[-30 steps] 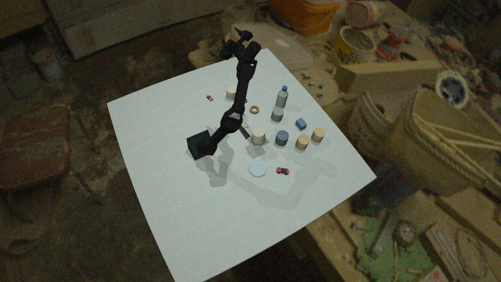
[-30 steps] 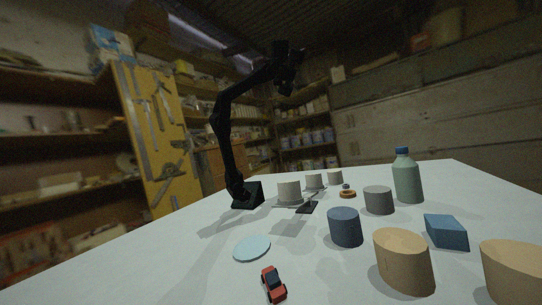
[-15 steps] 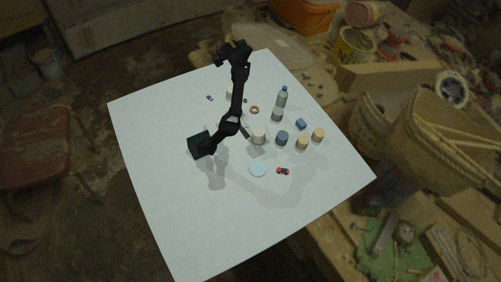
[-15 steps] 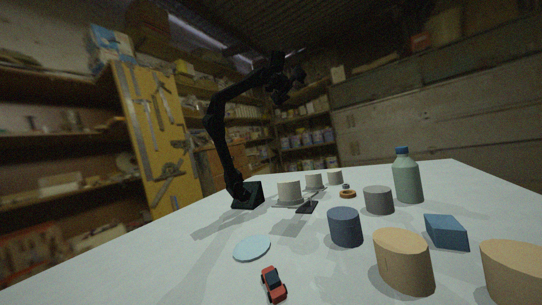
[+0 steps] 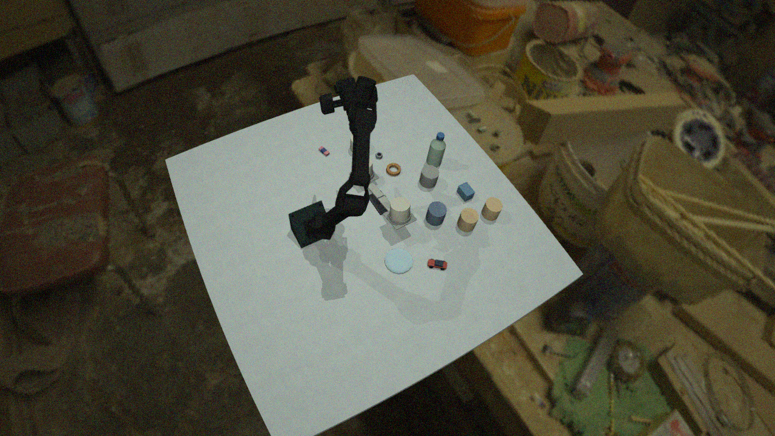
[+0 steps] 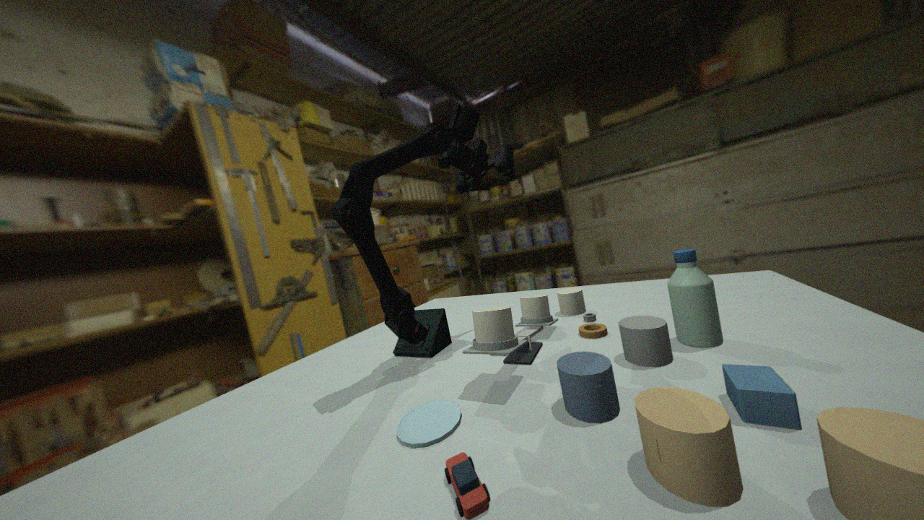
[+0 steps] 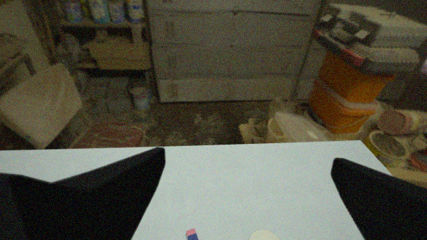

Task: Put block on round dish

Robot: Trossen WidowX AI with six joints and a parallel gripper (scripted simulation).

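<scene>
Right now the teal block is 6 cm ahead of my gripper tip, 9 cm to the right of it and 38 cm below it. The rest, counted from my gripper tip: grey cylinder (28 cm ahead, 19 cm to the right, 38 cm below); then ring (19 cm ahead, 10 cm to the right, 41 cm below); then blue cylinder (23 cm ahead, 39 cm to the right, 38 cm below).
</scene>
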